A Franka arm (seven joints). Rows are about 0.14 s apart.
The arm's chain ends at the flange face. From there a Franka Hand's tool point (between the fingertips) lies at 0.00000 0.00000 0.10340 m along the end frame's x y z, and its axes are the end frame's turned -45 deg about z.
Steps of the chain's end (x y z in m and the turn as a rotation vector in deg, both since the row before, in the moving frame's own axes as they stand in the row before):
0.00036, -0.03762, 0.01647, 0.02, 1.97, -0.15
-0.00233, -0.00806, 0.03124, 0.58, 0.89, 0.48
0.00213, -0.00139, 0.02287, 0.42, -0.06, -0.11
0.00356, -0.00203, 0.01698, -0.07, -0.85, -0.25
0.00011, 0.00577, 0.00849, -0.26, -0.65, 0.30
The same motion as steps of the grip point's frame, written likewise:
0.02940, -0.02386, 0.01641, -1.38, 1.41, -0.15
0.00593, -0.00694, 0.03122, -0.22, 1.04, 0.48
0.00295, -0.00009, 0.02287, 0.34, 0.25, -0.11
0.00278, 0.00009, 0.01697, 0.55, -0.65, -0.25
-0.00516, 0.00366, 0.00848, 0.28, -0.64, 0.30

